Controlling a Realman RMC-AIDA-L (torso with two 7-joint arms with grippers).
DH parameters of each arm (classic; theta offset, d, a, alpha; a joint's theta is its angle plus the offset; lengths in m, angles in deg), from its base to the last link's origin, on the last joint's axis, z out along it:
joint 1: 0 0.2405 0 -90
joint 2: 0 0 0 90
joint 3: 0 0.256 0 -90
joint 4: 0 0 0 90
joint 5: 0 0.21 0 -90
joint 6: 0 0 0 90
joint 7: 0 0.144 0 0
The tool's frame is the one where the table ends.
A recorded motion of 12 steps. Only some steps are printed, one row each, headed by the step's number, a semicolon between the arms.
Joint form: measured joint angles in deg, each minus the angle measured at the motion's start. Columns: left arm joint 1, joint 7, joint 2, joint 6, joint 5, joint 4, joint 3; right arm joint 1, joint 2, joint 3, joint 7, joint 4, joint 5, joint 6.
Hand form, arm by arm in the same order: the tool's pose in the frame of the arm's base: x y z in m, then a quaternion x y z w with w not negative. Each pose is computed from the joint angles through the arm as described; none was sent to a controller.
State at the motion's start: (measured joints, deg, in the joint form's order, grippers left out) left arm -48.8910 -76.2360 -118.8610 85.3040 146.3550 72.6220 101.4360; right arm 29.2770 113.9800 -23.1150 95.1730 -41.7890 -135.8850 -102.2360
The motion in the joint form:
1: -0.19 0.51 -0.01 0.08 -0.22 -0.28 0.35; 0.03 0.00 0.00 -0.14 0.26 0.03 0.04
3: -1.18 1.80 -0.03 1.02 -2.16 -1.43 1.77; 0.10 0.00 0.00 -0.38 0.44 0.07 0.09
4: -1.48 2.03 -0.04 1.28 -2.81 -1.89 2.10; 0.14 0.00 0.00 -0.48 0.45 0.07 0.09
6: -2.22 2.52 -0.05 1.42 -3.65 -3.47 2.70; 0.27 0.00 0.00 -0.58 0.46 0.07 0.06
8: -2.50 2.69 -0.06 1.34 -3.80 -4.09 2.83; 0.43 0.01 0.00 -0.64 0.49 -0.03 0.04
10: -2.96 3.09 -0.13 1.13 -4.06 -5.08 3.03; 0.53 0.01 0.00 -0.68 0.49 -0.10 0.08
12: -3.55 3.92 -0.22 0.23 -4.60 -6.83 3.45; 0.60 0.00 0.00 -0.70 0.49 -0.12 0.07
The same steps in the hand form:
1: -0.0974 0.3489 -0.0703 0.83308 -0.47408 -0.27889 0.05876; 0.3125 0.2984 0.0560 -0.90752 0.37460 0.17019 0.08438
3: -0.0960 0.3426 -0.0763 0.82593 -0.48652 -0.27183 0.08512; 0.3121 0.2986 0.0554 -0.90813 0.37288 0.17088 0.08398
4: -0.0959 0.3408 -0.0780 0.82516 -0.48790 -0.26923 0.09261; 0.3119 0.2988 0.0554 -0.90857 0.37182 0.17088 0.08401
6: -0.0977 0.3394 -0.0813 0.82339 -0.48848 -0.26861 0.10617; 0.3112 0.2995 0.0553 -0.90932 0.36999 0.17101 0.08365
8: -0.0984 0.3396 -0.0823 0.82280 -0.48844 -0.26921 0.10938; 0.3105 0.3001 0.0551 -0.91005 0.36861 0.17051 0.08279
10: -0.0992 0.3398 -0.0842 0.82139 -0.48965 -0.26930 0.11424; 0.3102 0.3006 0.0550 -0.91052 0.36773 0.16990 0.08283
12: -0.1011 0.3407 -0.0880 0.81938 -0.49242 -0.26800 0.11965; 0.3098 0.3009 0.0551 -0.91084 0.36703 0.16975 0.08269

